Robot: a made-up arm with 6 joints. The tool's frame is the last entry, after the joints. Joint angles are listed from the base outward. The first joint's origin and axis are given. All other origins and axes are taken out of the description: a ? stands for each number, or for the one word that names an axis. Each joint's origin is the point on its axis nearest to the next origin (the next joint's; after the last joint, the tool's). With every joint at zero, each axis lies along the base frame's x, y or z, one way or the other. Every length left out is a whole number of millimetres.
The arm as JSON. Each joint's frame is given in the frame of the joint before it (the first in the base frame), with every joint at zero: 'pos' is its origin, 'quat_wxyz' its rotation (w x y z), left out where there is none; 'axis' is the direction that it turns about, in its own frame. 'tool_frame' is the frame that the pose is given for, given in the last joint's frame.
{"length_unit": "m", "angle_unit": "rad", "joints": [
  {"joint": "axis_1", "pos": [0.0, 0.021, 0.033], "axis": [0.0, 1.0, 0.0]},
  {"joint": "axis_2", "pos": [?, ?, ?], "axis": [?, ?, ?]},
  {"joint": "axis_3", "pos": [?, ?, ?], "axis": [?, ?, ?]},
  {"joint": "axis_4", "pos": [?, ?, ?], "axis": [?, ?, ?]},
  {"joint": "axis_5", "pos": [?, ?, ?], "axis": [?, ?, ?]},
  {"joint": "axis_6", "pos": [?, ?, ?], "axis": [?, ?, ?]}
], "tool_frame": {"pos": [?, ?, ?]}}
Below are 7 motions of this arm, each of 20 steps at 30 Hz.
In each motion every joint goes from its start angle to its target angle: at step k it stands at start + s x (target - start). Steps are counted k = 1, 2, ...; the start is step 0. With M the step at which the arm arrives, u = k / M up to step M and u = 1 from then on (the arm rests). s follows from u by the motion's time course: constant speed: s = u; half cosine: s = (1 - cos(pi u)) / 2; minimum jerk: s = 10 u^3 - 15 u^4 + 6 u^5.
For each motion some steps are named. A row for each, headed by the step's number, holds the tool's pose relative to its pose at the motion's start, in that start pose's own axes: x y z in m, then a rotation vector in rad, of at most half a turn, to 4 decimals.
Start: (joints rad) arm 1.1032 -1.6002 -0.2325 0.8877 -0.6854 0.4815
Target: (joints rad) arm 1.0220 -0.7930 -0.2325 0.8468 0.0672 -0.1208
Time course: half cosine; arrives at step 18
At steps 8, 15, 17, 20:
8: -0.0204 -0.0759 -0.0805 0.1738 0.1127 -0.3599
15: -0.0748 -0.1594 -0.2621 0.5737 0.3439 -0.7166
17: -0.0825 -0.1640 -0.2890 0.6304 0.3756 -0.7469
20: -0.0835 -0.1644 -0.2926 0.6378 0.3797 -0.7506

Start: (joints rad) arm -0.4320 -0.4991 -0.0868 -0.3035 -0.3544 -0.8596
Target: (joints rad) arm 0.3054 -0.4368 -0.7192 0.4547 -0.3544 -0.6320
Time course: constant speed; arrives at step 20
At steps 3, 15, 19, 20:
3: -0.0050 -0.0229 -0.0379 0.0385 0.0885 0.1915
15: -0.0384 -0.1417 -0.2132 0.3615 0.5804 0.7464
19: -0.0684 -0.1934 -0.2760 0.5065 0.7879 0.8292
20: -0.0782 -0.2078 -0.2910 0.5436 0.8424 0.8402

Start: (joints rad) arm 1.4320 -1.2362 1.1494 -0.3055 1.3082 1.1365
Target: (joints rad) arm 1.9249 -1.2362 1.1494 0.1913 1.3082 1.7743
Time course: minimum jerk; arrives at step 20
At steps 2, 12, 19, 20:
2: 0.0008 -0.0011 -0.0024 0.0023 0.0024 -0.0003
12: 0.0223 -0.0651 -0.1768 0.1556 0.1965 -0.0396
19: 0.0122 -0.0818 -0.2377 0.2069 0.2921 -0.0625
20: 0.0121 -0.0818 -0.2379 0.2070 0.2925 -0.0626

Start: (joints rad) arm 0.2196 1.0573 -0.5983 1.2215 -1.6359 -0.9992
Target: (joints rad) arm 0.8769 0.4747 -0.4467 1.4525 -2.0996 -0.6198
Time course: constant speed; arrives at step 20
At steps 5, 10, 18, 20:
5: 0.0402 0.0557 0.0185 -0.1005 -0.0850 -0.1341
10: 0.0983 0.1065 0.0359 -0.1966 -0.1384 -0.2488
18: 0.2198 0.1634 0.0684 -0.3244 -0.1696 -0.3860
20: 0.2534 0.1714 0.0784 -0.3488 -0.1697 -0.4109

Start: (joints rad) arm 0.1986 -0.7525 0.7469 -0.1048 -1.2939 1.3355
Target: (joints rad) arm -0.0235 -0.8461 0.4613 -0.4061 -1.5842 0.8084
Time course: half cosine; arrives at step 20
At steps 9, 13, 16, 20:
9: 0.1060 0.0118 -0.1105 0.1045 0.4288 0.0238
13: 0.1527 0.0244 -0.2232 0.1837 0.7367 0.0359
16: 0.1651 0.0333 -0.2972 0.2329 0.9139 0.0409
20: 0.1668 0.0387 -0.3386 0.2606 1.0083 0.0431

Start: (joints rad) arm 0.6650 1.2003 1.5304 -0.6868 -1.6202 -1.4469
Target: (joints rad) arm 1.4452 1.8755 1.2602 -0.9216 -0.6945 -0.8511
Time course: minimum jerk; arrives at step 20
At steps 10, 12, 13, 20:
10: 0.1261 -0.3043 -0.1351 0.6392 0.2489 0.1540
12: 0.1562 -0.3824 -0.2265 0.8534 0.3854 0.0938
13: 0.1613 -0.4112 -0.2699 0.9403 0.4536 0.0477
20: 0.1434 -0.4749 -0.3856 1.1424 0.6676 -0.1425

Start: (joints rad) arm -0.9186 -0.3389 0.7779 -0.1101 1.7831 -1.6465
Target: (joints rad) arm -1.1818 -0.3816 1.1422 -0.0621 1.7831 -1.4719
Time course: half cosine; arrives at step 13
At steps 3, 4, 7, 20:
3: 0.0364 0.0084 -0.0046 0.0072 -0.0114 0.0762
4: 0.0619 0.0159 -0.0078 0.0128 -0.0198 0.1309
7: 0.1525 0.0548 -0.0196 0.0379 -0.0526 0.3390
20: 0.2503 0.1248 -0.0328 0.0781 -0.0954 0.6035

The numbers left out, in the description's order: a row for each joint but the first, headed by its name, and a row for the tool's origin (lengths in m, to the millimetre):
axis_2: xyz -0.313 0.0 -0.109, axis 1.0 0.0 0.0
axis_3: xyz 0.0 0.169 0.068, axis 0.0 -1.0 0.0
axis_4: xyz -0.221 0.0 -0.294, axis 1.0 0.0 0.0
axis_5: xyz 0.0 -0.087 0.116, axis 0.0 0.0 -1.0
axis_6: xyz 0.162 -0.164 0.0, axis 0.0 -1.0 0.0
tool: xyz 0.068 0.0 0.343

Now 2 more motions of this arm.
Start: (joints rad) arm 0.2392 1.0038 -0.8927 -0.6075 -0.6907 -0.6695
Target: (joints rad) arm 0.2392 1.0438 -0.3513 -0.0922 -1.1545 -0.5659
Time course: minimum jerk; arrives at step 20
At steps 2, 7, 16, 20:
2: -0.0015 0.0000 0.0006 -0.0002 -0.0069 0.0019
7: -0.0456 0.0028 0.0134 -0.0159 -0.1934 0.0490
16: -0.2120 0.0407 -0.0126 -0.2122 -0.7979 0.1652
20: -0.2253 0.0457 -0.0206 -0.2384 -0.8470 0.1723

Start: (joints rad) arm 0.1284 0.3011 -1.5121 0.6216 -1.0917 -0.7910
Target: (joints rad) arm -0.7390 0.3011 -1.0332 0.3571 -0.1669 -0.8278
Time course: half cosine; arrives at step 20
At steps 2, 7, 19, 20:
2: -0.0011 -0.0117 0.0021 -0.0176 0.0000 -0.0231
7: -0.0297 -0.1223 0.0486 -0.1917 -0.0403 -0.2611
19: -0.2655 -0.2329 0.3062 -0.6169 -0.5704 -0.8234
20: -0.2681 -0.2323 0.3081 -0.6198 -0.5773 -0.8264

